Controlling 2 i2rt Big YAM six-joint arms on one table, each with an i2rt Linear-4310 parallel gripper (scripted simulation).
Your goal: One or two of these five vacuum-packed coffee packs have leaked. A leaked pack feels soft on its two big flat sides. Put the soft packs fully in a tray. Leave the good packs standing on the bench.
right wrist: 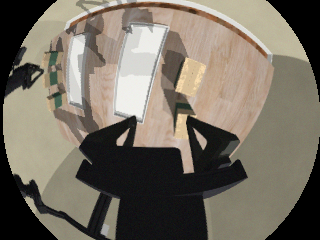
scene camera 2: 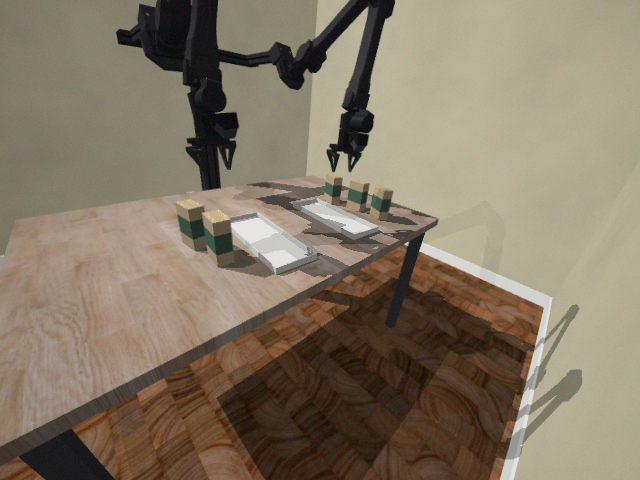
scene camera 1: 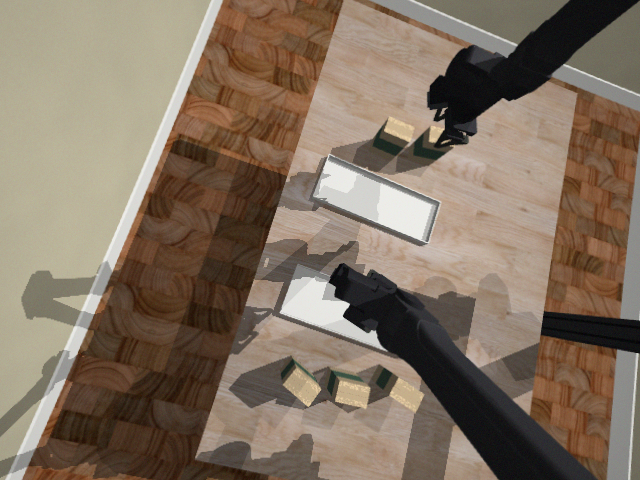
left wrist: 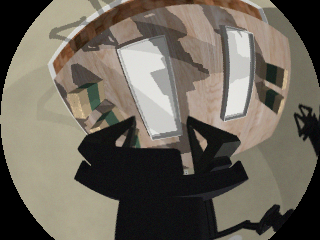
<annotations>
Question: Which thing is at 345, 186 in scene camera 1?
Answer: A white tray.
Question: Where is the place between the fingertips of my left gripper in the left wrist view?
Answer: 161, 119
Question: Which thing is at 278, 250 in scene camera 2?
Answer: A white tray.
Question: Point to a white tray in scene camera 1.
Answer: At 310, 298
</annotations>
